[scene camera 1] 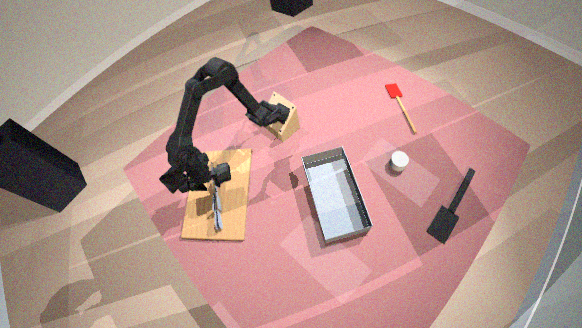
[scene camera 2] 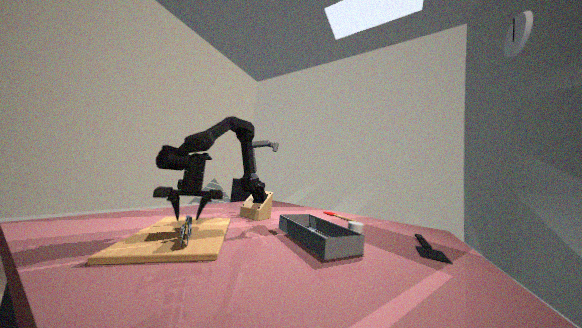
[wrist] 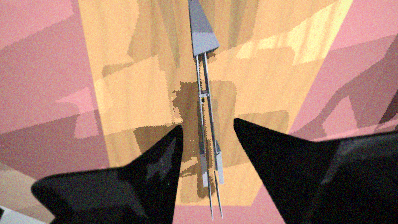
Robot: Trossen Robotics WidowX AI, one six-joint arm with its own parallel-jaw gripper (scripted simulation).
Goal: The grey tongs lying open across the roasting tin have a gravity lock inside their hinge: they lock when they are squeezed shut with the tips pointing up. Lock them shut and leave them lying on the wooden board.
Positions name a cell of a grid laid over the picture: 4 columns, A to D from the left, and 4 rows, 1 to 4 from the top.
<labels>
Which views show my gripper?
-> Scene camera 1, scene camera 2 and the wrist view: all of them.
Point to a wooden board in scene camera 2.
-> B3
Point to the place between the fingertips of my gripper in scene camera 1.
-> At B3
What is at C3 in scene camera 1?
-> A grey roasting tin.
</labels>
